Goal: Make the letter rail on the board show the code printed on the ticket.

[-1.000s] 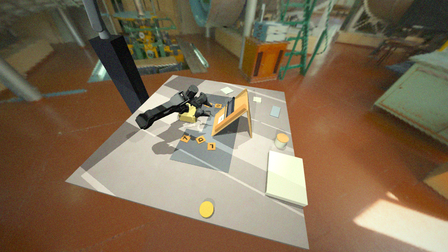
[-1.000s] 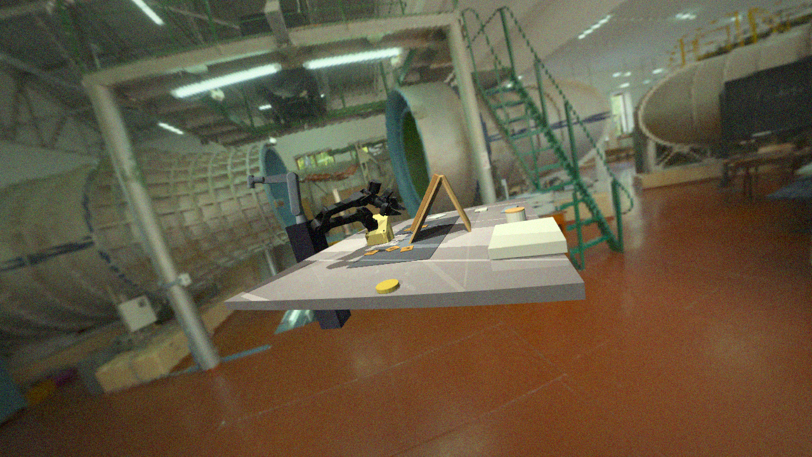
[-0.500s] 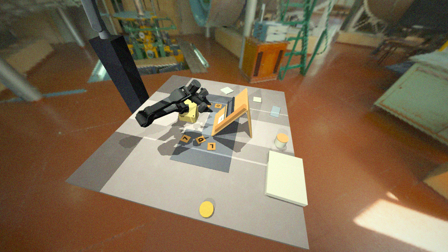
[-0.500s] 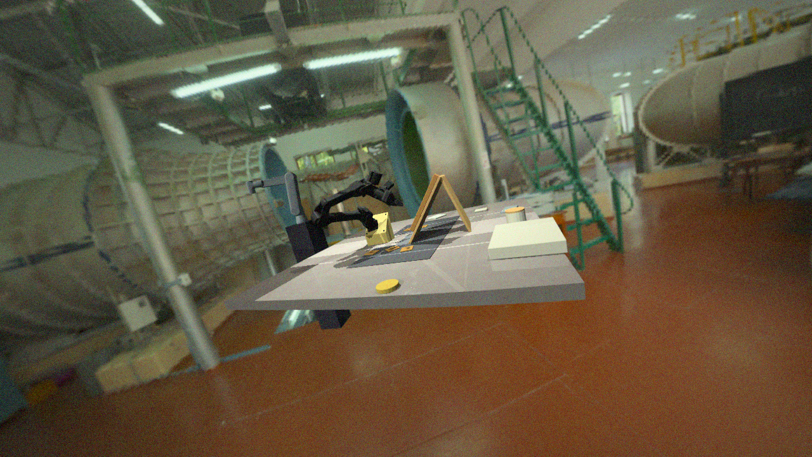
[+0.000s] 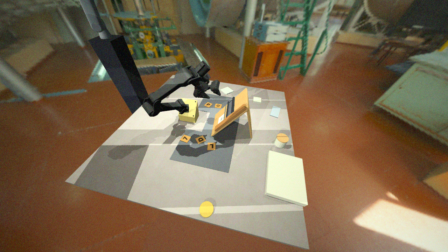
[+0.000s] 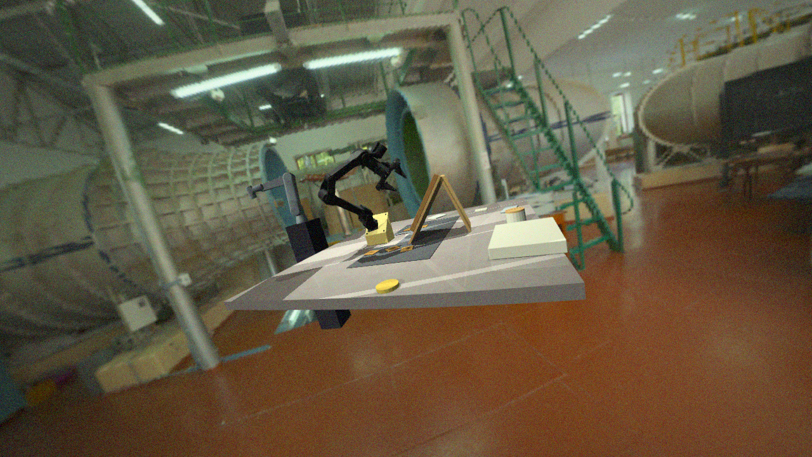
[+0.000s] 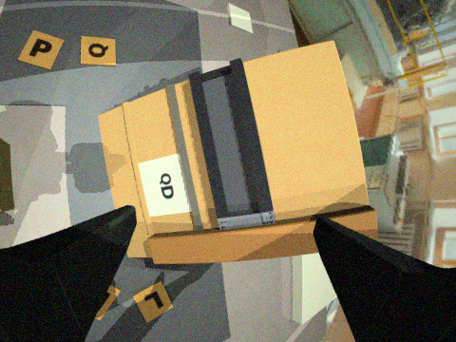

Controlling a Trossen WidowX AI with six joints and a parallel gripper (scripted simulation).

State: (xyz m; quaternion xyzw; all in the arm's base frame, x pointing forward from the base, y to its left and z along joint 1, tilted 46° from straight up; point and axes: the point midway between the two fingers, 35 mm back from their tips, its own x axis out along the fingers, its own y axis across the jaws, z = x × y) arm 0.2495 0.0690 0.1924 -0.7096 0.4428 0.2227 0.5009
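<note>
The white ticket lies 200 mm below my gripper tip, 50 mm ahead of it and 10 mm to the left of it. Round my gripper tip: mat (290 mm below, 50 mm to the left, 40 mm behind); then cream block (460 mm ahead, 360 mm to the right, 270 mm below); then yellow disc (570 mm to the right, 280 mm below, 20 mm ahead).
</note>
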